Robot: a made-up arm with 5 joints.
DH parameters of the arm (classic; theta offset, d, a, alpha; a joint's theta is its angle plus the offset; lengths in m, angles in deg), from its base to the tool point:
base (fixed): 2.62 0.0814 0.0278 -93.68
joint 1: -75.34 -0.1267 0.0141 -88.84
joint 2: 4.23 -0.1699 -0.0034 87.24
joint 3: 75.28 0.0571 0.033 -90
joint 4: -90 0.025 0.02 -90
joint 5: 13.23 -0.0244 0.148 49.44
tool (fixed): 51.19 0.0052 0 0
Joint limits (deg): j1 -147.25..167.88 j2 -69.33..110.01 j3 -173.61..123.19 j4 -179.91..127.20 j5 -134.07..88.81
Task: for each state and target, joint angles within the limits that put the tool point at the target. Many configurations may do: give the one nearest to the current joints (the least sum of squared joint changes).
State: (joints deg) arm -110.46 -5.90 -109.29 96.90 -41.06
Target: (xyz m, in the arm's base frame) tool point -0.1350 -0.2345 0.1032
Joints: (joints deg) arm -76.76 33.31 -83.69 118.29 -50.41
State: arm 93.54 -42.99 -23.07 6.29 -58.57
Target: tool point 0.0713 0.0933 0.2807
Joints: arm 102.23 -1.20 16.63 -18.38 -30.59
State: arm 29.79 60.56 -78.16 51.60 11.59
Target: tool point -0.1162 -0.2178 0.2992
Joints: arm -16.66 62.38 -59.46 65.34 11.00
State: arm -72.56 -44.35 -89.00 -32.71 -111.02
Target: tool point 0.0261 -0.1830 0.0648
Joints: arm -62.78 -58.01 -44.09 -12.26 -134.07
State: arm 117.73 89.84 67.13 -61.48 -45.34
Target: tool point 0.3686 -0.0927 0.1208
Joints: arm 133.57 81.40 57.23 -52.70 -41.81
